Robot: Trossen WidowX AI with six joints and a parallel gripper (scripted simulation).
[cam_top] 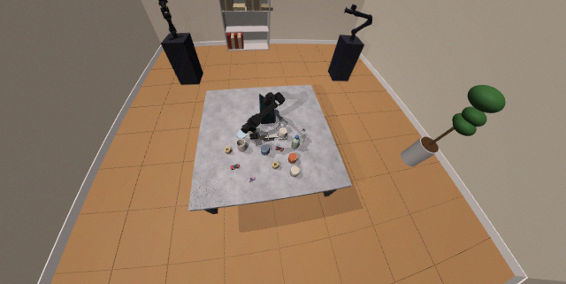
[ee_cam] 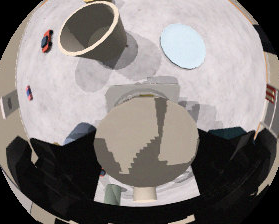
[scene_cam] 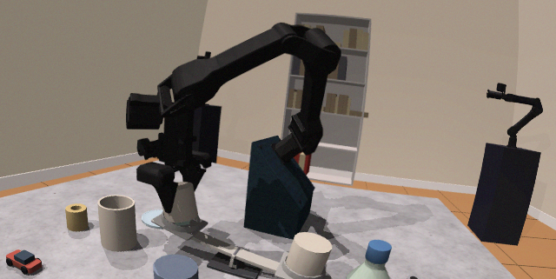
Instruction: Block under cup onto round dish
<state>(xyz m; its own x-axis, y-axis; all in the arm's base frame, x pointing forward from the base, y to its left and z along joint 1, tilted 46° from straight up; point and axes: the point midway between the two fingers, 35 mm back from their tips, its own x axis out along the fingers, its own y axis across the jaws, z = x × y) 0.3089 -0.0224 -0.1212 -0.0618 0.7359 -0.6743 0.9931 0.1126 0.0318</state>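
Right now the block is 10 mm to the left of my gripper tip and 20 mm below it. Round my gripper tip: pale blue round dish: 80 mm behind, 120 mm to the right, 100 mm below; then balance: 10 mm behind, 130 mm to the left, 60 mm below; then open beige cylinder: 70 mm ahead, 110 mm to the right, 60 mm below.
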